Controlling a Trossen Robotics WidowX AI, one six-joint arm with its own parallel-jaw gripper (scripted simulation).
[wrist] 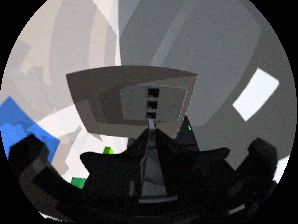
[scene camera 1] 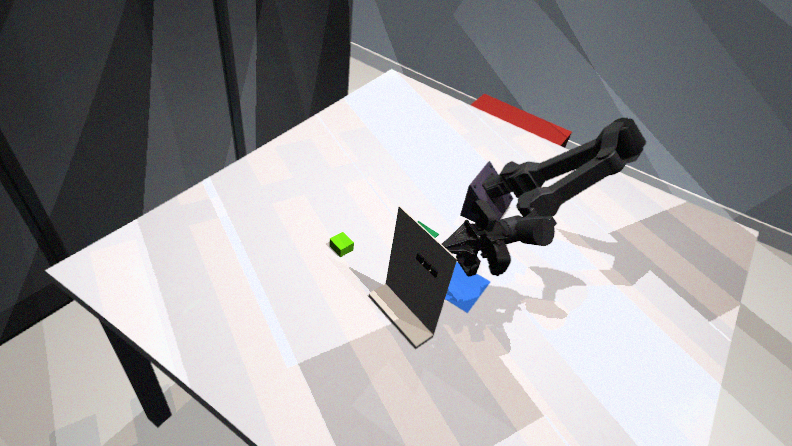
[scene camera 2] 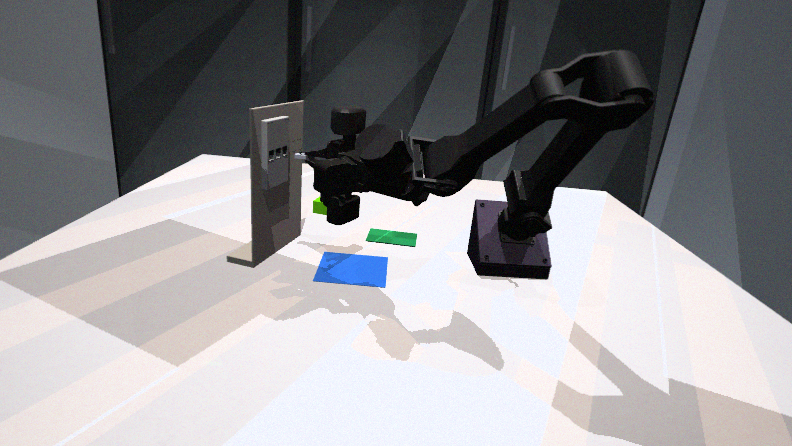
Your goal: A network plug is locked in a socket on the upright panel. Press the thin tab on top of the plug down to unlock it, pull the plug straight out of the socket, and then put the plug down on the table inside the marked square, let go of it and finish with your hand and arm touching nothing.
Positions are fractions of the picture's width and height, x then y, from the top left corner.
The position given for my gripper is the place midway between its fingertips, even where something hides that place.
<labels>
my gripper: wrist 0.51,0.59; scene camera 1 0.56,0.56; scene camera 2 0.39,0.35
</labels>
